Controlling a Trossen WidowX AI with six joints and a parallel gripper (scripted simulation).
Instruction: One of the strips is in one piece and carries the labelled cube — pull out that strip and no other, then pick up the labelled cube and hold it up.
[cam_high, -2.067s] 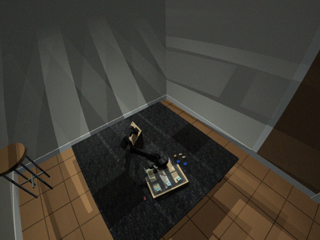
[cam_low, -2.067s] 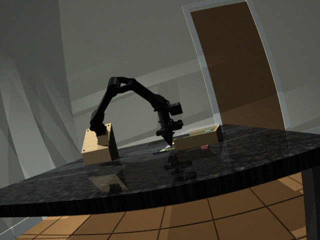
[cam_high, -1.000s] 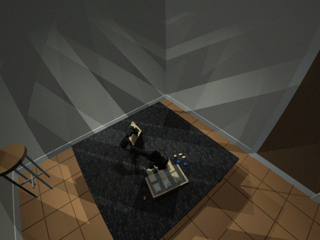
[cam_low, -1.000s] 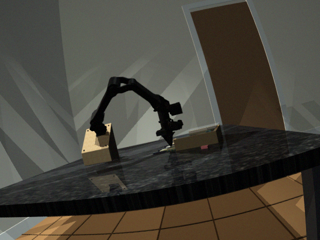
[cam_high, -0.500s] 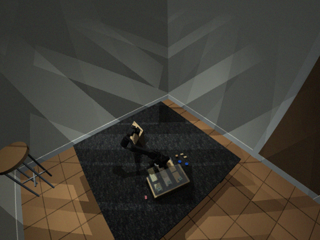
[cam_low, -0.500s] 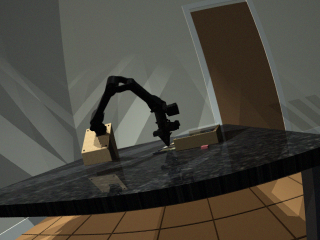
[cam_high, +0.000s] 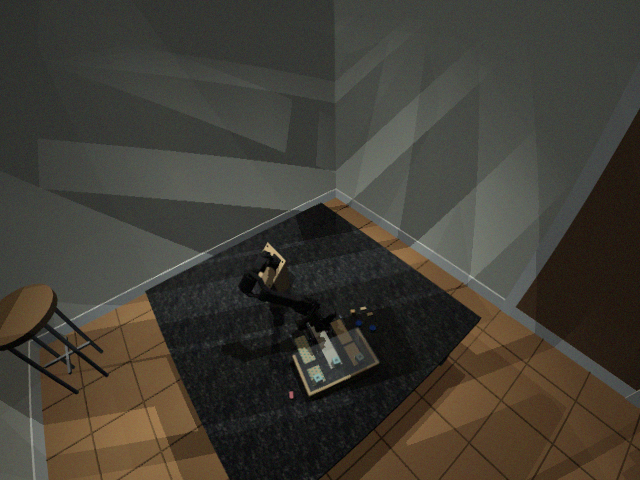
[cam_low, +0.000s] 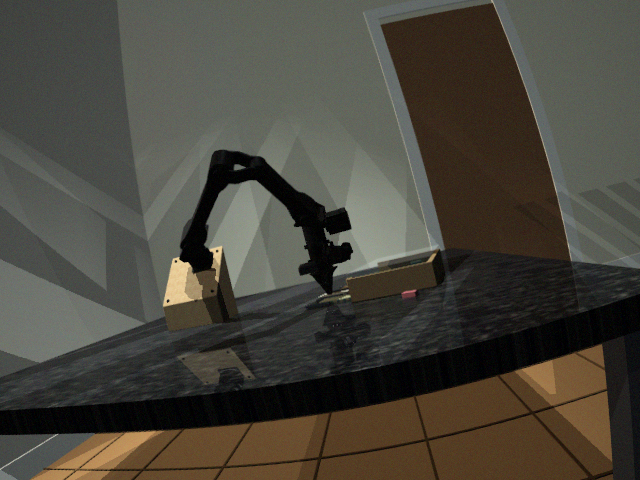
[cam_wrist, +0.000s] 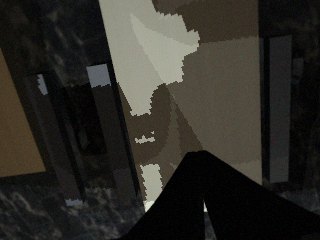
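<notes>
Now: the white strip 9 cm ahead of my gripper tip and 2 cm to the right of it. Also, from my gripper tip: small pink block: 19 cm ahead, 28 cm to the right.
</notes>
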